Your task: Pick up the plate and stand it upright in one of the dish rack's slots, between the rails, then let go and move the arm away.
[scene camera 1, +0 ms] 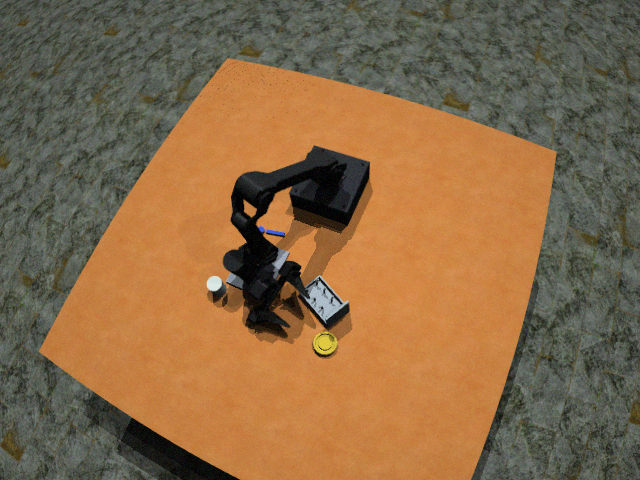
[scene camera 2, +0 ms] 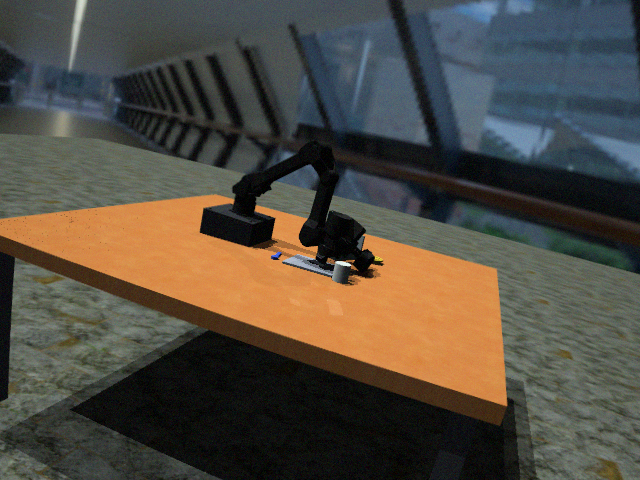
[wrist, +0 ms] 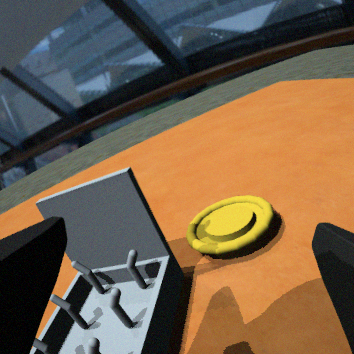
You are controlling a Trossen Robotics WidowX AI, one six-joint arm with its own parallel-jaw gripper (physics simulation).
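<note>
The yellow round plate [scene camera 1: 325, 343] [scene camera 2: 378, 260] [wrist: 227, 225] lies on the table, outside the dish rack and apart from it, near the rack's tall end wall. The dish rack [scene camera 1: 338, 314] [wrist: 102, 227] is a light grey tray with dark sides, two rows of short grey pegs and one tall end panel. No plate stands between its pegs in the wrist view. My gripper [scene camera 1: 297, 312] [wrist: 194, 235] is wide open and empty. One finger is at the rack's side, and the other is out over the table. In scene camera 2 the arm hides most of the rack.
A grey flat board [scene camera 1: 235, 280] [scene camera 2: 302, 263] lies under the wrist. A white cylinder [scene camera 1: 214, 284] [scene camera 2: 341, 272] stands beside it. A small blue object [scene camera 1: 275, 233] [scene camera 2: 276, 255] lies between the board and the black arm base [scene camera 1: 330, 191] [scene camera 2: 237, 224].
</note>
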